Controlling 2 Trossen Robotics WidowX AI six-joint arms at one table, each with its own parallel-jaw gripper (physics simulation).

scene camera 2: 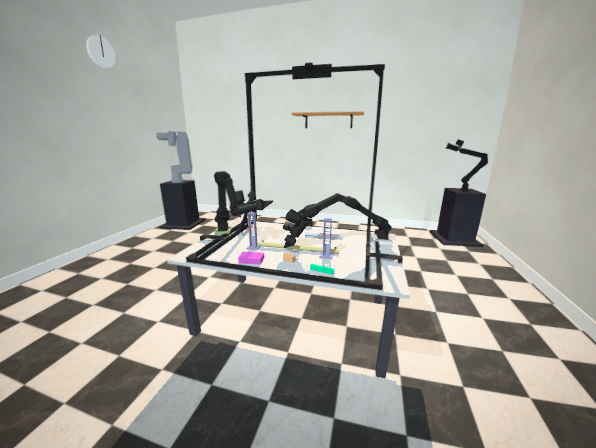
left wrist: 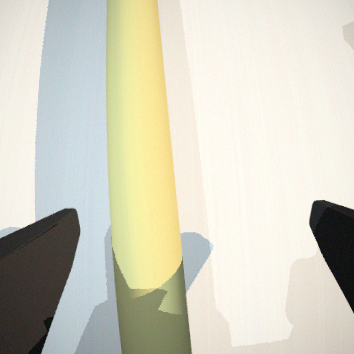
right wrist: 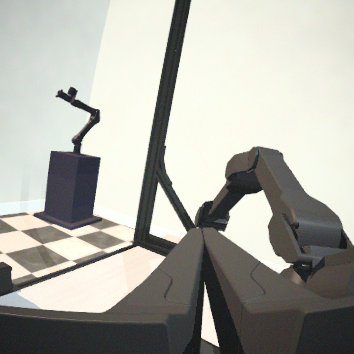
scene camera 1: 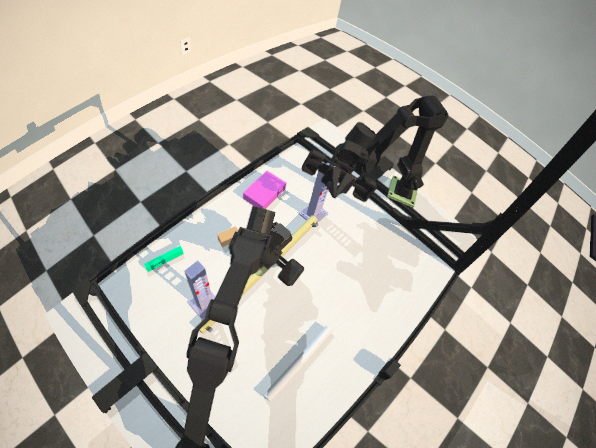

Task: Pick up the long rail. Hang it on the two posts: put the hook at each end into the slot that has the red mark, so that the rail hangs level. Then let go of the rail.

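Frame: origin at the left arm's base, x up, y left, z back, level; millimetres.
Seen in the pictures: left gripper, fingertip midpoint: (scene camera 2: pixel 286 244) (left wrist: pixel 197 216) (scene camera 1: pixel 282 257); right gripper, fingertip midpoint: (scene camera 2: pixel 273 201) (right wrist: pixel 201 238) (scene camera 1: pixel 334 196); left arm's base at its link origin: (scene camera 2: pixel 382 237); right arm's base at its link origin: (scene camera 2: pixel 222 229) (scene camera 1: pixel 403 190).
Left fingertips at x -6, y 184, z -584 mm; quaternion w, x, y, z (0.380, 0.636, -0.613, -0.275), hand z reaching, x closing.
Note:
Offsets run from my left fingertips to a thing's top centre.
The long yellow rail {dx +14, dy +18, dz +70 mm} (scene camera 1: pixel 300 236) (scene camera 2: pixel 310 248) (left wrist: pixel 142 150) lies low along the table, its ends near the feet of the two lavender posts; small dark hooks show at its ends. One post {dx +193, dy +79, dz +239 mm} (scene camera 1: pixel 200 287) (scene camera 2: pixel 327 237) and the other post {dx +193, dy +27, dz -194 mm} (scene camera 1: pixel 317 200) (scene camera 2: pixel 252 230) stand upright with red marks on their slotted faces. My left gripper (scene camera 1: pixel 263 267) (scene camera 2: pixel 289 244) (left wrist: pixel 197 216) is open above the rail's middle, which passes between the fingers, nearer the left one in the left wrist view. My right gripper (scene camera 1: pixel 336 192) (scene camera 2: pixel 271 202) (right wrist: pixel 201 238) is shut and empty, raised by the far post in scene camera 1.
A magenta block {dx +8, dy +191, dz -153 mm} (scene camera 1: pixel 265 189) (scene camera 2: pixel 251 258), an orange block {dx +8, dy +162, dz +46 mm} (scene camera 1: pixel 227 236) (scene camera 2: pixel 289 257) and a green bar {dx +3, dy +256, dz +225 mm} (scene camera 1: pixel 164 258) (scene camera 2: pixel 322 269) lie on one side of the rail. A pale bar {dx +3, dy -214, dz +210 mm} (scene camera 1: pixel 298 363) lies on the other side. A black frame borders the table.

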